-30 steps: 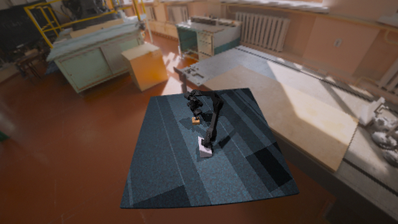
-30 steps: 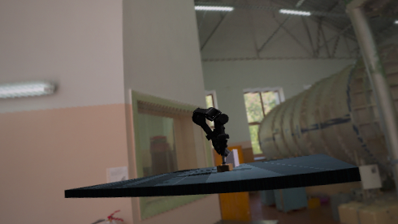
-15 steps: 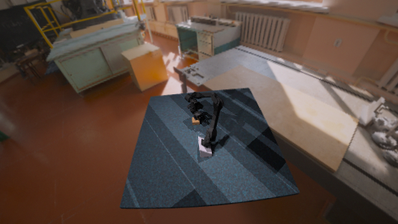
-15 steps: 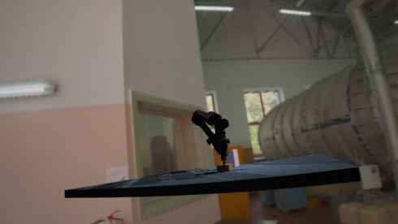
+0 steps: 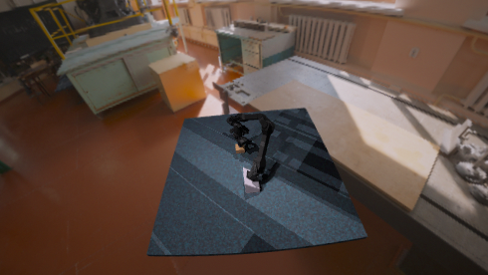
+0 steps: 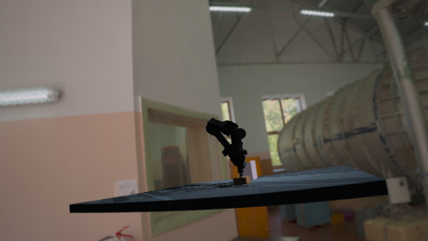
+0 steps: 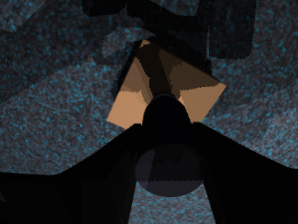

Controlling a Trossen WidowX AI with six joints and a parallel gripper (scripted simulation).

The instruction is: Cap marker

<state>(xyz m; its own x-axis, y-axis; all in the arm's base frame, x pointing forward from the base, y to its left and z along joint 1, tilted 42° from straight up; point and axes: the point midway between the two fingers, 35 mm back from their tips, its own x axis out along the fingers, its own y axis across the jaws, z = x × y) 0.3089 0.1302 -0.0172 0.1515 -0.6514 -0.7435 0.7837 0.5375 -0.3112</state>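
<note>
Now: the dark cap 1 cm above my gripper tip.
</note>
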